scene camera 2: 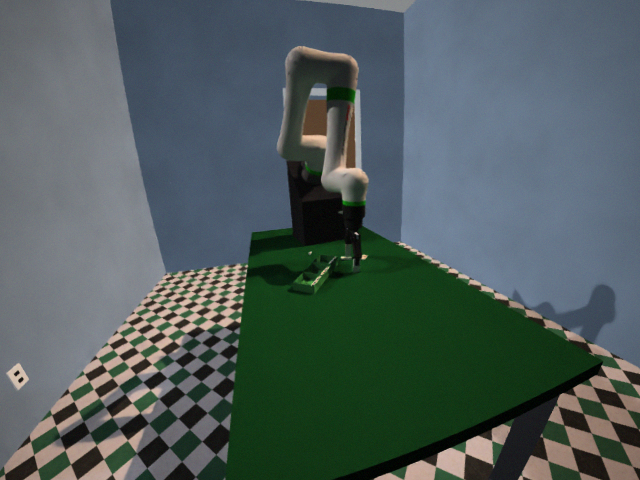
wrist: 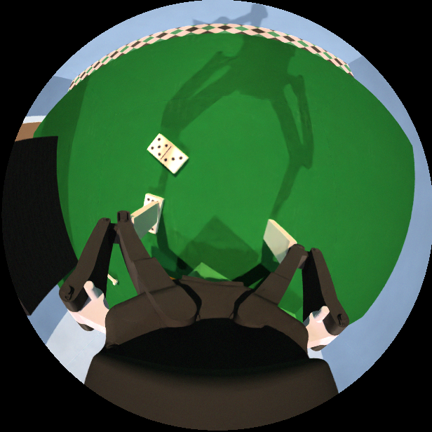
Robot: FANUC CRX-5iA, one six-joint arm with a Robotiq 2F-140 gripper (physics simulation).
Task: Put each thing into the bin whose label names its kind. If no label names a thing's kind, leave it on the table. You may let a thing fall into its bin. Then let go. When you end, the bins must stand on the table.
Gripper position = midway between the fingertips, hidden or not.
Note:
In view: the gripper (wrist: 211, 220), a green three-compartment bin tray (scene camera 2: 313, 277) and a domino (wrist: 166, 152).

